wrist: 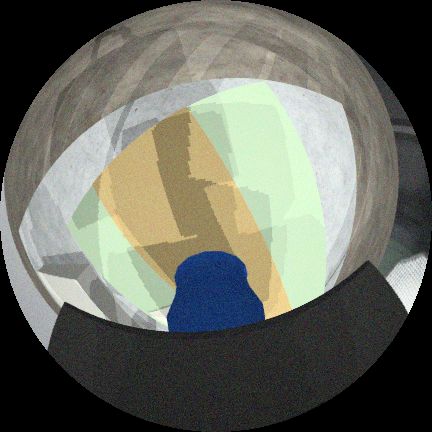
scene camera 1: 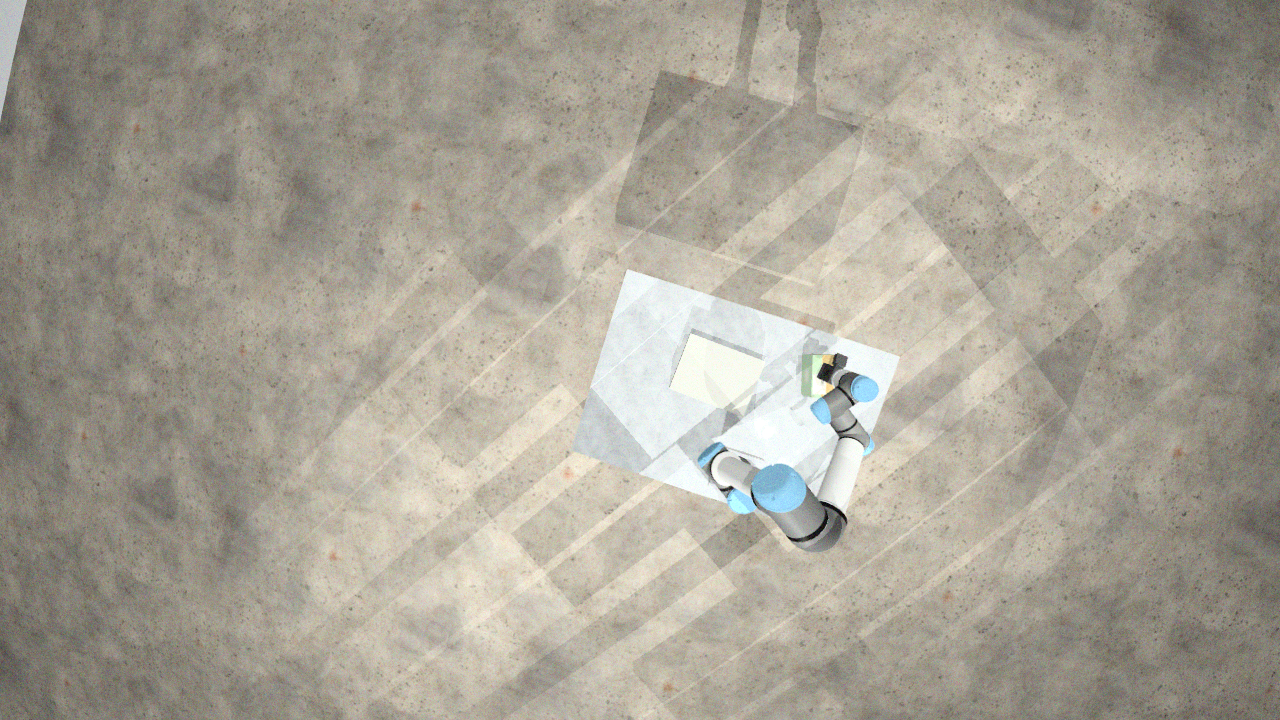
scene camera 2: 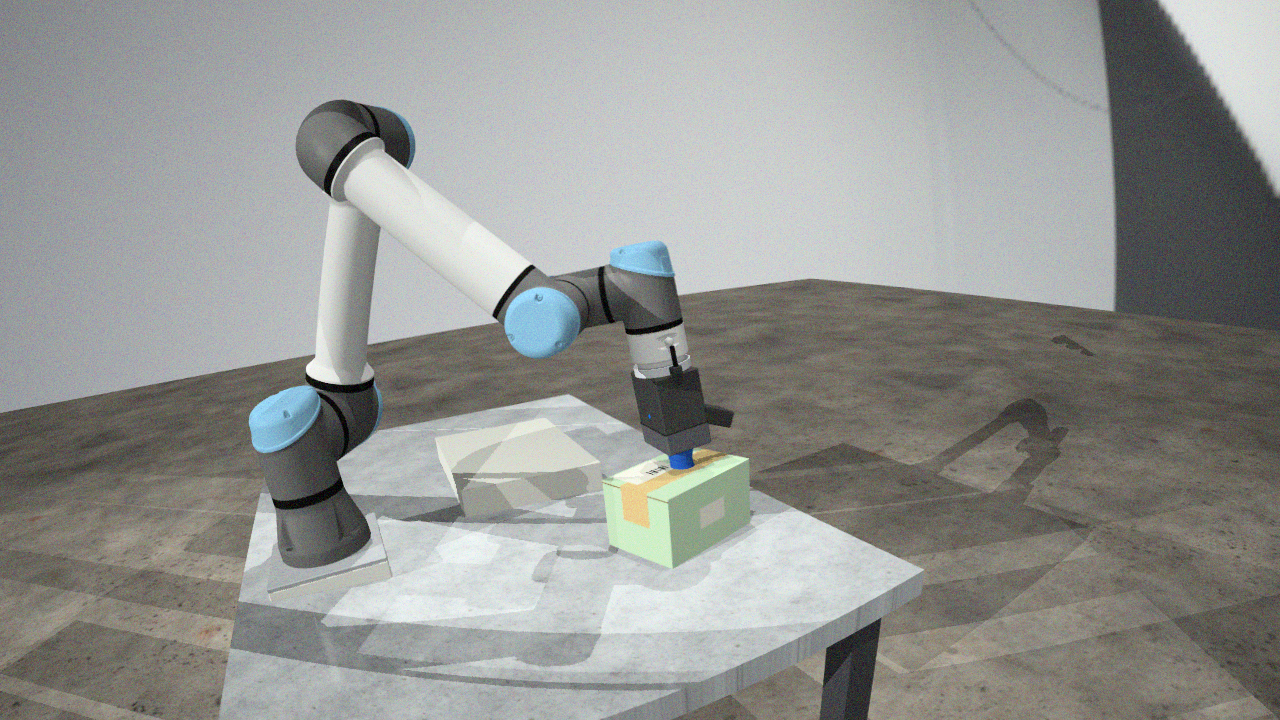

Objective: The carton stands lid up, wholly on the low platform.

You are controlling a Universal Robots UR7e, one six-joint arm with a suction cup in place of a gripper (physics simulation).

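Frame: origin at the arm's base, x ahead, y left, z up, level; centimetres.
Where they show: hand, tool point: [wrist: 209,262] [scene camera 2: 683,474]; arm's base, link origin: [scene camera 2: 326,544].
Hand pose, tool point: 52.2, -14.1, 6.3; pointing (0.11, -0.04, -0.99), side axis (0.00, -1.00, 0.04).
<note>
Things, the pixels of their centre, and the offset from my tool point, as dx, dy, dz. Level surfaces: height alone.
- pale green carton, body centre: [wrist: 221,246] [scene camera 2: 679,502] [scene camera 1: 821,375] -1.4, -1.1, -3.7
- grey table, surface height: dz -8.7
- low cream platform, body centre: [scene camera 2: 510,461] [wrist: 80,305] [scene camera 1: 716,374] -17.3, +37.3, -6.3
The pale green carton [scene camera 2: 689,519] [scene camera 1: 810,376] [wrist: 266,160] stands lid up on the grey table [scene camera 2: 760,582] [scene camera 1: 626,376], with a tan tape strip across its top. It is to the right of the low cream platform [scene camera 2: 519,456] [scene camera 1: 716,372] and apart from it. My blue suction cup [scene camera 2: 680,460] [wrist: 213,289] points straight down and presses on the carton's taped lid. In the top view the black tool head [scene camera 1: 833,367] covers part of the carton. The carton's underside rests on the table.
The arm's base [scene camera 2: 313,527] [scene camera 1: 779,490] stands on a small plate at the table's near left corner. The table edge runs close by the carton's right side. Concrete floor lies all around.
</note>
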